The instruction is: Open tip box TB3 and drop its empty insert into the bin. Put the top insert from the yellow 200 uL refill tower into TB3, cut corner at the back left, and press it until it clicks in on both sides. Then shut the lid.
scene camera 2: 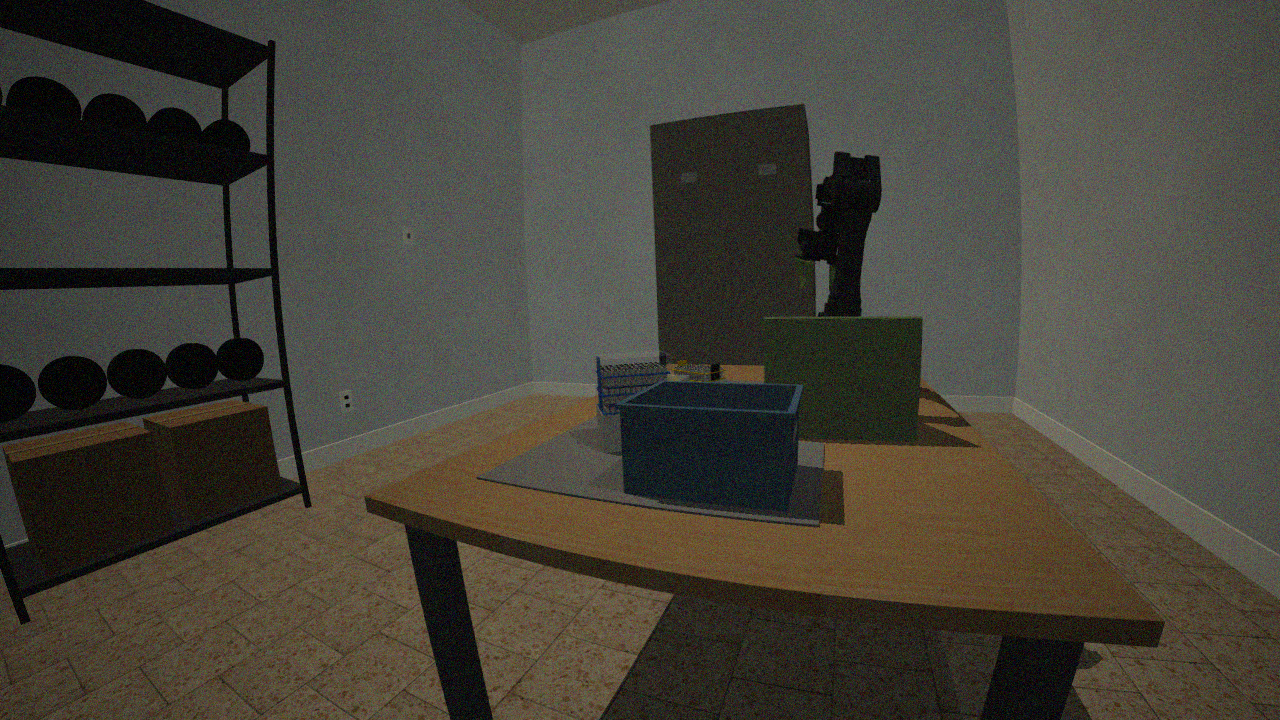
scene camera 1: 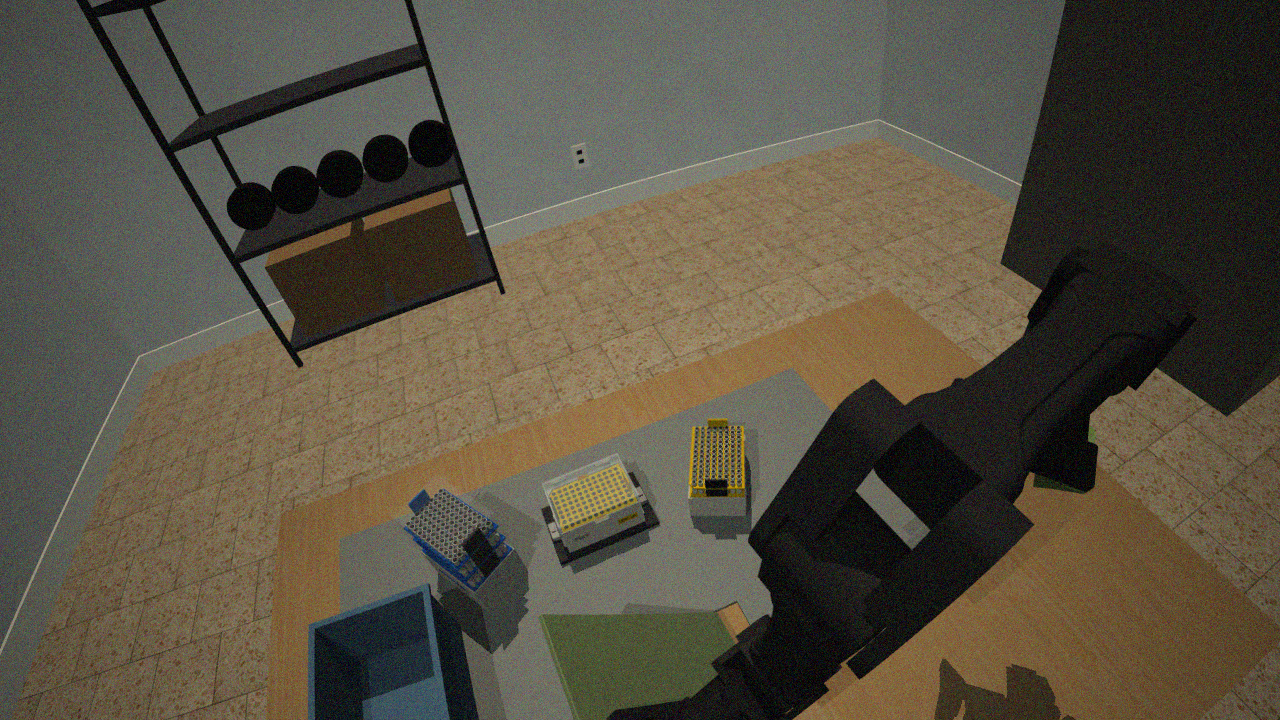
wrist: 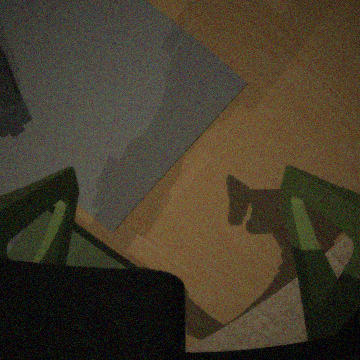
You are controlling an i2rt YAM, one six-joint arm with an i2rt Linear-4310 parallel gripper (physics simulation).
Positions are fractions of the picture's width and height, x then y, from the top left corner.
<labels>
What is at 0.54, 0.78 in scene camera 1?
A grey mat.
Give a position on a blue bin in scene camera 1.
At 0.32, 0.90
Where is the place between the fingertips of the gripper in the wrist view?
0.50, 0.49
</labels>
